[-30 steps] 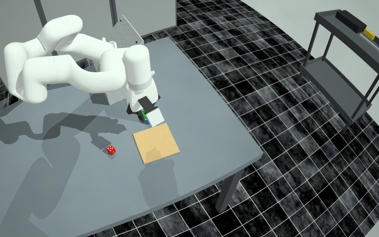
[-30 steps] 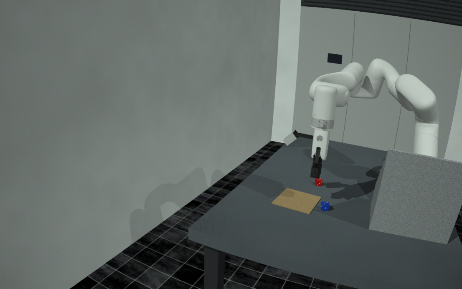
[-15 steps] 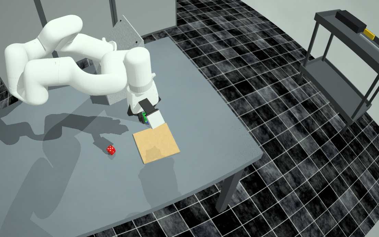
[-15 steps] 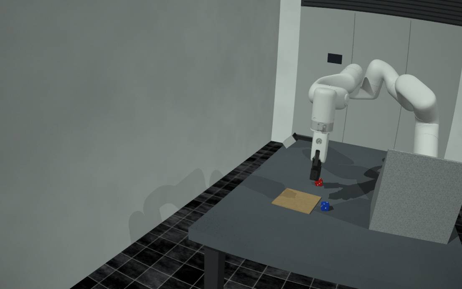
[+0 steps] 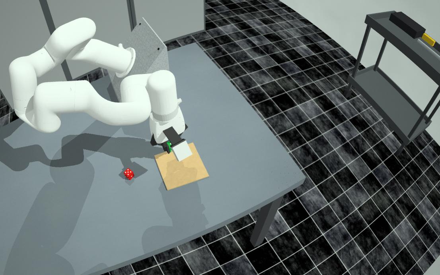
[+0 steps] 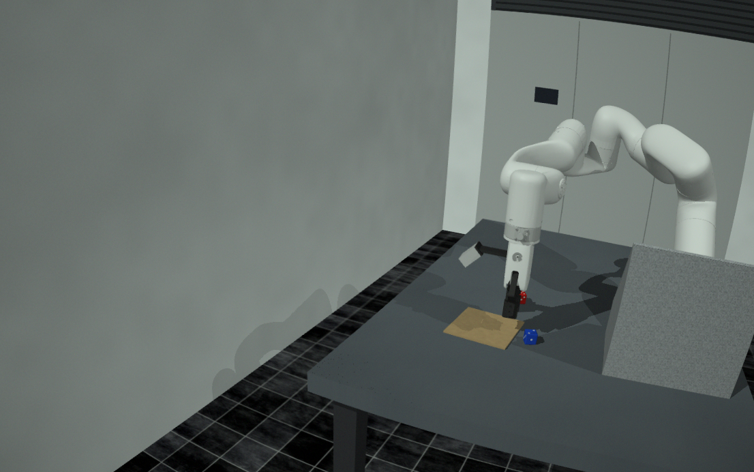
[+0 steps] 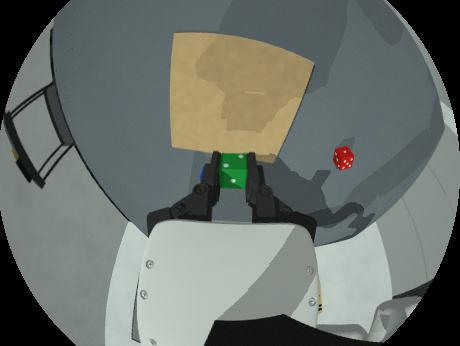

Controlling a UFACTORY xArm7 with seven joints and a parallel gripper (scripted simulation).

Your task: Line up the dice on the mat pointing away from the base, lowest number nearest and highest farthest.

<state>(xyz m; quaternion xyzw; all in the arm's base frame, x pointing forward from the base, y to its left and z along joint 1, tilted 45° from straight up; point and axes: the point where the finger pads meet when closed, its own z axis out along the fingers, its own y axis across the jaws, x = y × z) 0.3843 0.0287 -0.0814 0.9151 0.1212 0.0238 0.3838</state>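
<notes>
The tan mat lies 5 cm ahead of my hand, 1 cm to the left of it and 6 cm below it. The rest, counted from my hand: red die 3 cm ahead, 16 cm to the right, 5 cm below; then green die 1 cm below; then blue die 6 cm behind, 2 cm to the left, 5 cm below.
</notes>
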